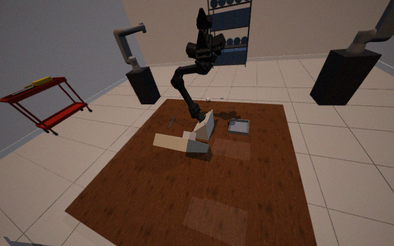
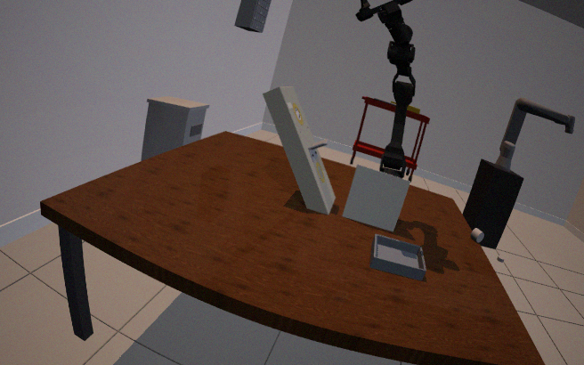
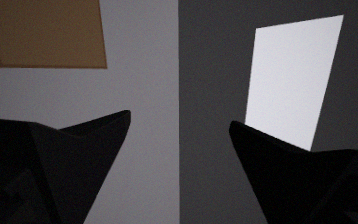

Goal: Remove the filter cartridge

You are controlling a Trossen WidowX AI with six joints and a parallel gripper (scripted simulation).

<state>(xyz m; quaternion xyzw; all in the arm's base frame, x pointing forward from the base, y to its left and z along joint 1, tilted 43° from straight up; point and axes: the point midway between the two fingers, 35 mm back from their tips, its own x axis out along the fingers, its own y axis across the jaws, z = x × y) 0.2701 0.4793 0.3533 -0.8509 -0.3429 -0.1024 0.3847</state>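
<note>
Now: gripper tip 140 mm short of the round cartridge, 160 mm to the left of it and 490 mm above it. From my gripper tip the other things lie so: grey tray 250 mm behind, 170 mm to the left, 740 mm below; then service panel 100 mm ahead, 150 mm to the right, 560 mm below.
</note>
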